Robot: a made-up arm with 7 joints. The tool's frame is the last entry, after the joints. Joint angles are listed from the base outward.
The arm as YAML. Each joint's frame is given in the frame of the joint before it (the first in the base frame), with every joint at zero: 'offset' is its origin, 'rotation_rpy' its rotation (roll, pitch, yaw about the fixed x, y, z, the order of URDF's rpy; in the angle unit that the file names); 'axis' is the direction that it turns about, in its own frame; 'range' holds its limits. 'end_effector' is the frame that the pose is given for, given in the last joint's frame.
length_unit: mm
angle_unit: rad
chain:
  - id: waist
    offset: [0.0, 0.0, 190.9]
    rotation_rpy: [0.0, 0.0, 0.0]
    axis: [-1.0, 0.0, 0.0]
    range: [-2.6, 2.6]
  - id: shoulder
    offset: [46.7, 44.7, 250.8]
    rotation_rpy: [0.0, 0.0, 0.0]
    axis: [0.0, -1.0, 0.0]
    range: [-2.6, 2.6]
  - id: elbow
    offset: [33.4, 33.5, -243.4]
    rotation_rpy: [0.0, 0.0, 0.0]
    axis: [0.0, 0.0, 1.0]
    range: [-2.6, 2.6]
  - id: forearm
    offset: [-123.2, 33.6, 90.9]
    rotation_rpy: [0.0, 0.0, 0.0]
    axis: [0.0, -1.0, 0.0]
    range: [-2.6, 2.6]
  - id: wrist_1
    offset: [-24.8, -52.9, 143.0]
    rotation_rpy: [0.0, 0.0, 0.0]
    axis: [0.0, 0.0, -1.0]
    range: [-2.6, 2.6]
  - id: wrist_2
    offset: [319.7, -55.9, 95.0]
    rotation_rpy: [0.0, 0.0, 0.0]
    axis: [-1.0, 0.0, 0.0]
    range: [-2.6, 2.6]
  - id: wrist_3
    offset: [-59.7, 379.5, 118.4]
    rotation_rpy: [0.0, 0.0, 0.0]
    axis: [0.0, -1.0, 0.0]
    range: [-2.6, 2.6]
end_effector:
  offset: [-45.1, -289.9, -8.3]
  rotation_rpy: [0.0, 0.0, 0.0]
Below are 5 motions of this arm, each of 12 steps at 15 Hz.
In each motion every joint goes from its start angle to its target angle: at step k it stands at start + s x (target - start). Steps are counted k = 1, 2, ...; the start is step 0. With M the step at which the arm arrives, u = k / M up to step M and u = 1 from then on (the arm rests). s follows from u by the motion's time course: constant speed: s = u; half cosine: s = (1 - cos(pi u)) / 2; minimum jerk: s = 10 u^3 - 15 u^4 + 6 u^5.
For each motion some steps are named. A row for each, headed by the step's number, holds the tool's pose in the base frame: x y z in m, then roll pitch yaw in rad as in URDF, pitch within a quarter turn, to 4 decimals.
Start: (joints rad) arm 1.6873 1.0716 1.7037 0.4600 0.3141 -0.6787 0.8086
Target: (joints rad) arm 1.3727 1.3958 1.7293 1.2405 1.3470 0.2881 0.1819
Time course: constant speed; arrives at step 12
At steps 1, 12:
1: -0.0862 0.5314 0.1919 0.1483 0.3347 1.9975
12: 0.0764 0.4959 0.5690 -0.5897 -0.1226 1.7127

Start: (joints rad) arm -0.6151 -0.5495 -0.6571 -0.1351 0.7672 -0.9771 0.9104
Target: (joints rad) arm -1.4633 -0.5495 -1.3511 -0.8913 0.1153 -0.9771 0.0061
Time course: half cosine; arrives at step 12
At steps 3, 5, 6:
3: 0.0775 -0.3864 0.4171 0.1537 0.2043 -1.7523
5: 0.0794 -0.3961 0.2898 -0.0544 0.6884 -1.8407
6: 0.0710 -0.3865 0.2165 -0.2677 0.9578 -2.0256

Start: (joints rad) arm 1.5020 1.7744 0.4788 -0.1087 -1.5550 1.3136 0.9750
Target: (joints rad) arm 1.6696 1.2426 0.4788 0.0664 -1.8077 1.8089 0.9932
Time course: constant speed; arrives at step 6
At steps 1, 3, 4, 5, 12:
1: 0.0573 0.0336 -0.0015 0.1168 0.1410 -1.6686
3: 0.0337 0.0100 0.0070 0.0164 -0.0174 -1.6599
4: 0.0199 0.0004 0.0110 -0.0433 -0.0890 -1.6537
5: 0.0049 -0.0077 0.0145 -0.1088 -0.1548 -1.6461
12: -0.0113 -0.0143 0.0177 -0.1800 -0.2140 -1.6371

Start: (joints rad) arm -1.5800 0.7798 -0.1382 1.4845 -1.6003 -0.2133 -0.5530
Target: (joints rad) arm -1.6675 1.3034 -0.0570 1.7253 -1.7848 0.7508 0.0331
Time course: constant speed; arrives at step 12
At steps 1, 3, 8, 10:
1: -0.1252 0.1893 0.5334 -0.0078 -0.9222 -0.6137
3: -0.0421 0.2140 0.5247 -0.1074 -1.0212 -0.8102
8: 0.1649 0.1942 0.4986 -0.6566 -1.2692 -0.9784
10: 0.2359 0.1583 0.4866 -1.1767 -1.3265 -0.7364

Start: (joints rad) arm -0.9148 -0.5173 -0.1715 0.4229 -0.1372 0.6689 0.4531
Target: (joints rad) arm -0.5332 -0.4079 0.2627 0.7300 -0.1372 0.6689 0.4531
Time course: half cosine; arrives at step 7
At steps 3, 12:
3: 0.0662 -0.1775 0.6059 0.1051 -0.5928 0.0048
12: -0.0143 -0.1293 0.6402 -0.0624 -0.9254 0.1513

